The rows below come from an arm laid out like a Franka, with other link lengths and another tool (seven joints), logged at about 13 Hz.
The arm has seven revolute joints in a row. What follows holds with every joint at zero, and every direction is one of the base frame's. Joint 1 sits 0.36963 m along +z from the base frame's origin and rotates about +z. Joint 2 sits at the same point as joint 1 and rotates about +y. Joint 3 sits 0.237 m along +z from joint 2 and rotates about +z. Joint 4 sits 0.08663 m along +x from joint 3 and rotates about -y. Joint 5 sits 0.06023 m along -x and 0.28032 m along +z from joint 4 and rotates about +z. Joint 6 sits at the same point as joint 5 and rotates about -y. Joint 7 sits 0.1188 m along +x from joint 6 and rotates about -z. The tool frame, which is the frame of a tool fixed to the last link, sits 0.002 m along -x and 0.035 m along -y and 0.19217 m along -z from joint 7; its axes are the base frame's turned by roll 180, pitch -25.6 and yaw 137.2 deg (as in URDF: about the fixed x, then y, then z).
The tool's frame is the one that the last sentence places.
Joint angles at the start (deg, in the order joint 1, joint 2, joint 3, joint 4, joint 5, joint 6, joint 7):
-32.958, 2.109, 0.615, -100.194, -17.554, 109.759, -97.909
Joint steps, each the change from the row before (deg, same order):
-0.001, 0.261, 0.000, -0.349, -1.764, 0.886, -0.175
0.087, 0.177, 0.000, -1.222, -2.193, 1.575, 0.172
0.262, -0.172, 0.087, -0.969, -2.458, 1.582, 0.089
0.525, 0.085, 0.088, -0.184, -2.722, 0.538, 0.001
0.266, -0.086, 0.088, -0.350, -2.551, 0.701, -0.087
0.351, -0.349, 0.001, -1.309, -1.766, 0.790, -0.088
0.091, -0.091, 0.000, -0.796, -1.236, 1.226, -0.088
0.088, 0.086, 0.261, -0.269, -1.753, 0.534, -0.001
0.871, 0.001, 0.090, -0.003, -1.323, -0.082, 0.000
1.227, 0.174, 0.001, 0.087, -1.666, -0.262, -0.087
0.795, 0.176, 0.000, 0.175, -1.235, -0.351, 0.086
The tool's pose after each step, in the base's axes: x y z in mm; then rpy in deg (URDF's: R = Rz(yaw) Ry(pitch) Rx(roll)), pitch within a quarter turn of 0, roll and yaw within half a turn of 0. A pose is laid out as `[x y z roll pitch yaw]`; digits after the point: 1 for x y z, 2 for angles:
[454.5 -333.8 435.1 -159.93 -35.84 -161.79]
[455.0 -336.0 429.5 -158.24 -37.28 -161.83]
[457.4 -336.3 429.6 -155.78 -38.53 -161.86]
[460.2 -335.6 430.8 -153.42 -40.35 -161.81]
[461.9 -336.1 432.8 -151.03 -41.94 -161.95]
[461.8 -333.6 429.1 -149.93 -43.37 -161.40]
[463.6 -332.9 427.7 -148.70 -43.94 -161.10]
[465.8 -331.9 427.5 -147.16 -45.07 -161.03]
[470.4 -326.0 428.5 -146.04 -46.08 -160.51]
[476.1 -318.5 428.3 -144.82 -47.54 -159.74]
[479.5 -314.3 428.4 -143.86 -48.60 -159.56]

